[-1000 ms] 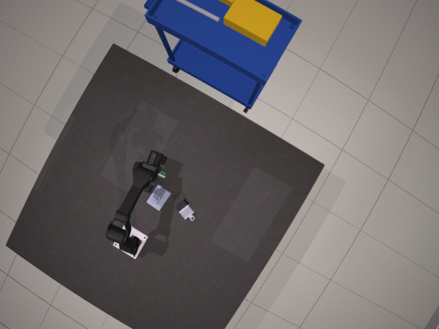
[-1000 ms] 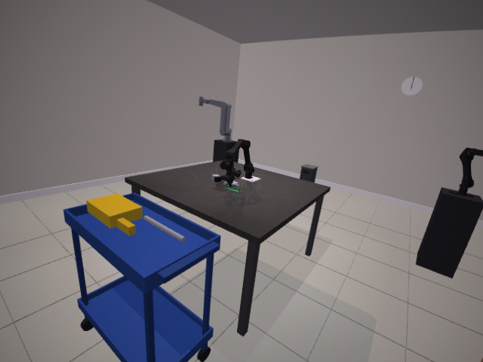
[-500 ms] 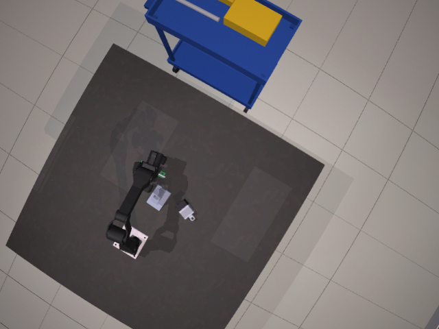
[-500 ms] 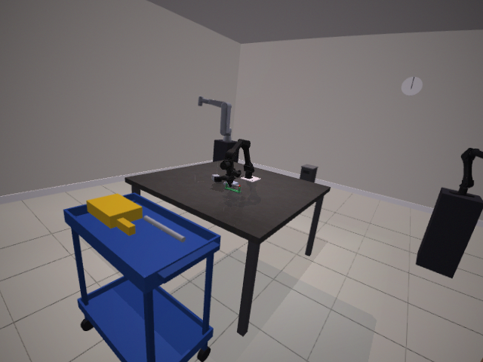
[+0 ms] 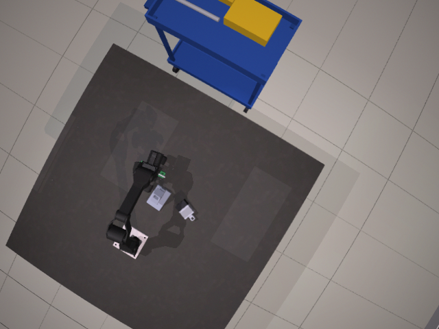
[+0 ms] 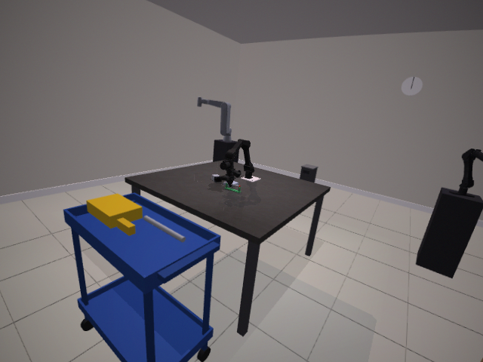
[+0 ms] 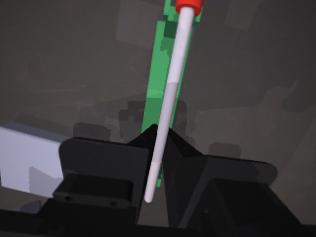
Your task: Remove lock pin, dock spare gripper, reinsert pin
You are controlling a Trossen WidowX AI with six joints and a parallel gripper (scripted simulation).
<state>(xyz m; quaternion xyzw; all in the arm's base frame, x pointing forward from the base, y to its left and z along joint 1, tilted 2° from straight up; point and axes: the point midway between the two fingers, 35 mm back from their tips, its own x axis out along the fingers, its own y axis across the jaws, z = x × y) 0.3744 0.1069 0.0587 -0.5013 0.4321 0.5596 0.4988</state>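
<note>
My gripper tip is 2 cm to the right of the green flat bracket. Also, from my gripper tip: spare gripper 24 cm to the right, 7 cm behind; then grey mount 9 cm to the right, 8 cm behind, 3 cm above.
</note>
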